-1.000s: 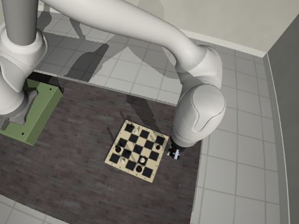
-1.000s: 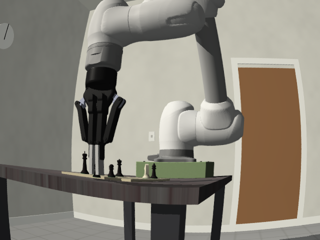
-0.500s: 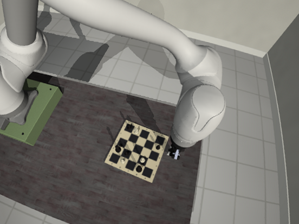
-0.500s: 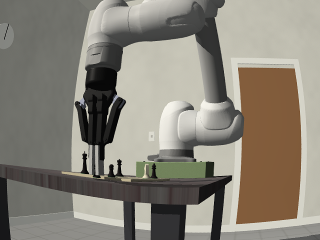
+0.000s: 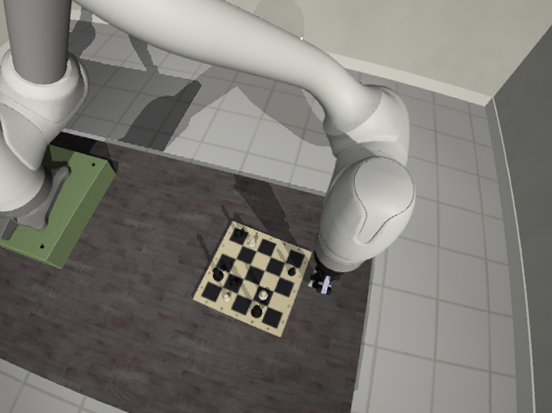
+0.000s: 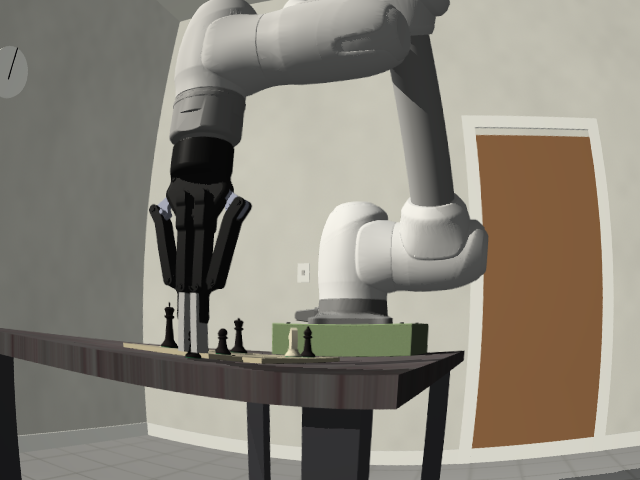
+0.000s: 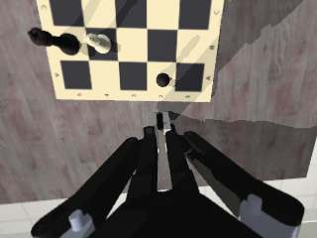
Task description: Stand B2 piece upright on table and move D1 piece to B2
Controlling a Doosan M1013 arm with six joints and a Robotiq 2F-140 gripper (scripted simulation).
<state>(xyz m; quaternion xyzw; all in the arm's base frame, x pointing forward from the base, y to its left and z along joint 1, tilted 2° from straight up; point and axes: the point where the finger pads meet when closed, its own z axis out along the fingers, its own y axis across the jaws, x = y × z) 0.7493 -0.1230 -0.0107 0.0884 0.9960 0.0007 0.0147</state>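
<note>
Now: the chessboard 140 mm behind my hand and 40 mm below it. Also, from my hand: white pawn (200 mm behind, 60 mm to the right, 20 mm below).
</note>
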